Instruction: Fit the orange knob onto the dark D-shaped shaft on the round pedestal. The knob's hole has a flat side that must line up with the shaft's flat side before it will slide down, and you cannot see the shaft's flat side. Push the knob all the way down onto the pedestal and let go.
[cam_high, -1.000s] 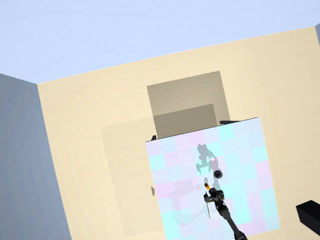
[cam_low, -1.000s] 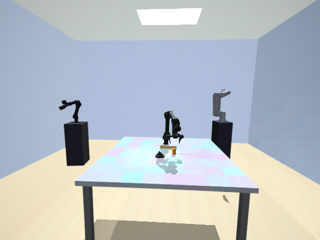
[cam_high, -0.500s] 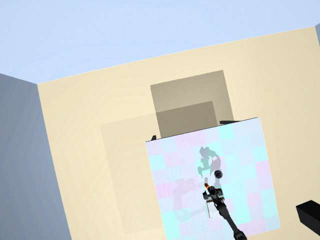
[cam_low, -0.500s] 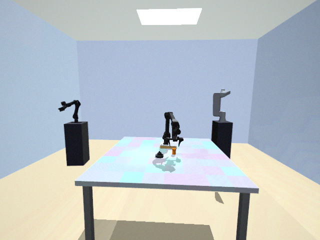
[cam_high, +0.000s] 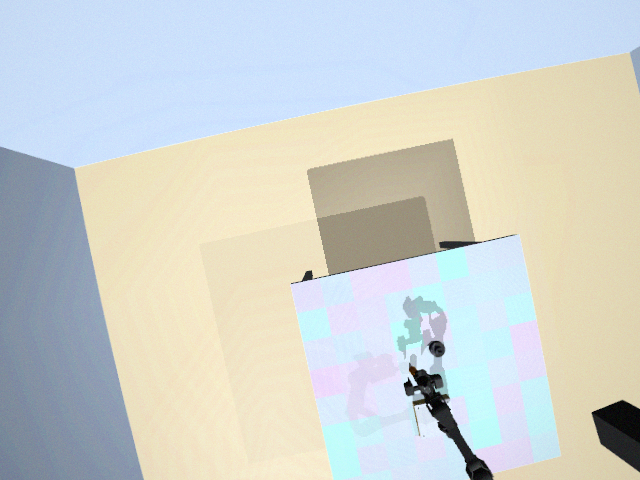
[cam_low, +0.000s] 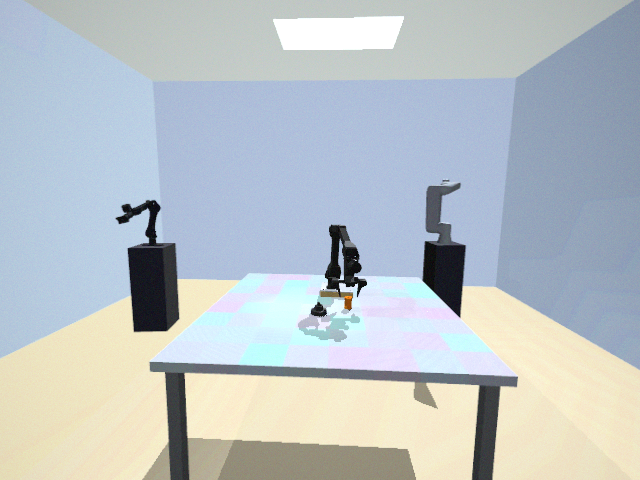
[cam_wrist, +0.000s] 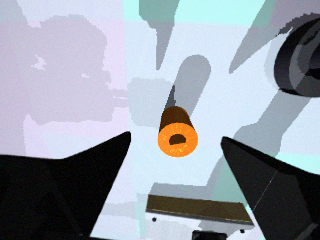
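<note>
The orange knob lies 3 cm below my gripper tip. Round my gripper tip: round pedestal (17 cm to the right, 7 cm ahead, 3 cm below).
</note>
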